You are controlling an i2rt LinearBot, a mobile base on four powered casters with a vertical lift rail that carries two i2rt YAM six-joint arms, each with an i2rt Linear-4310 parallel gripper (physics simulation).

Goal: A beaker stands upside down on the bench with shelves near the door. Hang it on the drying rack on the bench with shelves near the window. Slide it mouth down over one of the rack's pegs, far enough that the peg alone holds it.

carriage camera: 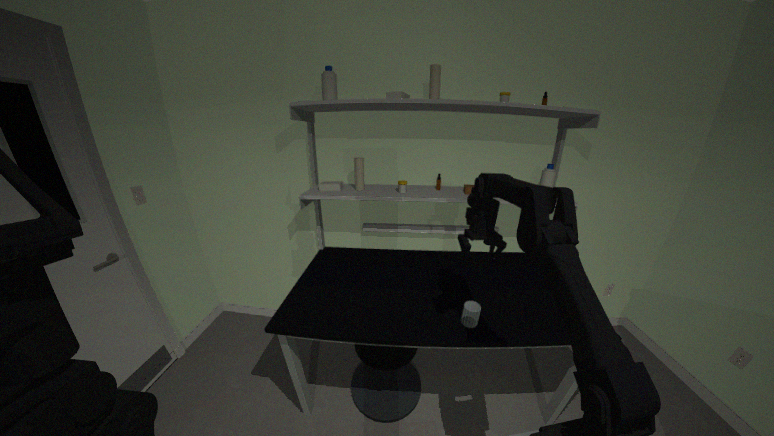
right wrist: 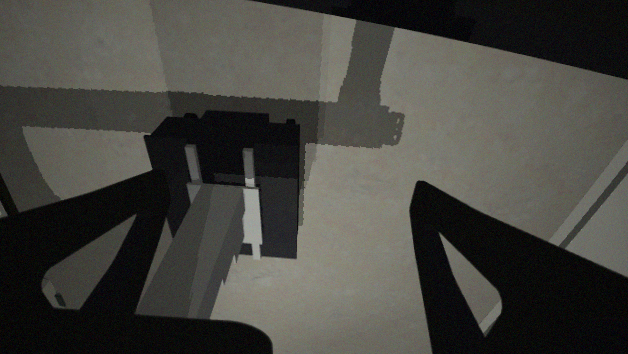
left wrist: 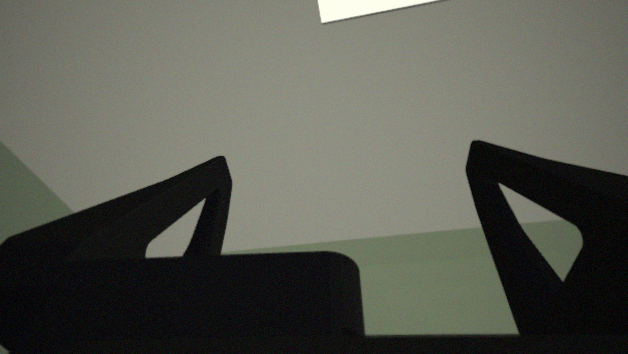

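The clear beaker stands on the black top of the bench near its front edge, right of the middle, in the carriage view. My right gripper is open and empty. It hangs in the air above the bench, higher in the picture than the beaker, with its fingers apart. The beaker does not show in the right wrist view. My left gripper is open and empty, pointing up at the ceiling. The left arm is at the left edge of the carriage view. The drying rack does not show in these views.
An upper shelf and a lower shelf above the bench hold bottles, jars and boxes. A stool stands under the bench. A door is at left. The right wrist view shows my black base on the floor.
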